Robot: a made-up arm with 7 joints. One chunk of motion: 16 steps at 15 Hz.
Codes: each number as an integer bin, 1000 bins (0 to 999) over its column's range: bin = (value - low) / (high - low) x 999, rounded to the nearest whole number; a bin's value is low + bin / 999 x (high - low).
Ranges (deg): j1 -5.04..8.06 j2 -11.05..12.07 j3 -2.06..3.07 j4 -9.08..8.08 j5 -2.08..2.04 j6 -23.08..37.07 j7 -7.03..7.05
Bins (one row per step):
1: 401 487 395 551 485 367 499
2: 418 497 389 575 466 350 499
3: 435 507 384 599 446 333 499
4: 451 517 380 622 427 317 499
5: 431 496 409 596 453 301 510
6: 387 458 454 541 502 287 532
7: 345 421 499 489 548 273 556
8: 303 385 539 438 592 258 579
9: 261 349 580 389 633 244 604
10: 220 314 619 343 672 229 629
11: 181 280 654 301 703 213 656
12: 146 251 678 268 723 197 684
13: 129 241 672 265 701 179 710
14: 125 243 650 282 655 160 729
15: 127 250 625 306 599 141 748
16: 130 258 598 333 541 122 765
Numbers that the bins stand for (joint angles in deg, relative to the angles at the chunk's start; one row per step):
1: 0.22 0.22 -0.03 0.38 -0.08 -0.98 0.00
2: 0.44 0.45 -0.06 0.80 -0.16 -2.01 0.00
3: 0.66 0.68 -0.09 1.21 -0.24 -3.03 0.00
4: 0.87 0.92 -0.11 1.60 -0.32 -3.99 0.00
5: 0.61 0.43 0.04 1.16 -0.21 -4.96 0.16
6: 0.03 -0.45 0.27 0.21 -0.01 -5.80 0.47
7: -0.52 -1.31 0.50 -0.68 0.18 -6.64 0.81
8: -1.07 -2.14 0.71 -1.56 0.36 -7.55 1.13
9: -1.62 -2.97 0.92 -2.40 0.53 -8.39 1.48
10: -2.16 -3.78 1.12 -3.19 0.69 -9.29 1.84
11: -2.67 -4.57 1.30 -3.91 0.82 -10.26 2.22
12: -3.13 -5.24 1.42 -4.48 0.90 -11.22 2.61
13: -3.35 -5.47 1.39 -4.53 0.81 -12.30 2.98
14: -3.40 -5.43 1.28 -4.24 0.62 -13.45 3.24
15: -3.37 -5.26 1.15 -3.82 0.39 -14.59 3.51
16: -3.34 -5.08 1.01 -3.36 0.15 -15.73 3.75

